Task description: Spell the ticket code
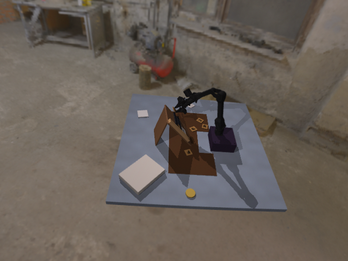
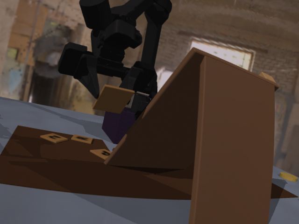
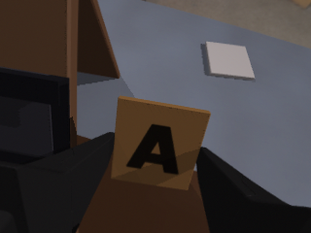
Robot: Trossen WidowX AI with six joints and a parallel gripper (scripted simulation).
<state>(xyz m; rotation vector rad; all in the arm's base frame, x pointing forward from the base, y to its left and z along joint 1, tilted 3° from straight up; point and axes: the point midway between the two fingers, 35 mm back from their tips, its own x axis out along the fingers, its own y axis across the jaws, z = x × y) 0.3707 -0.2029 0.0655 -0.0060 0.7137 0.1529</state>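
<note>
The white ticket is 18 cm to the left of my gripper tip, 9 cm behind it and 8 cm below it. From my gripper tip the other things lie so: yellow disc: 75 cm to the left, 15 cm below, 13 cm behind; brown mat: 21 cm to the left, 19 cm behind, 16 cm below.
</note>
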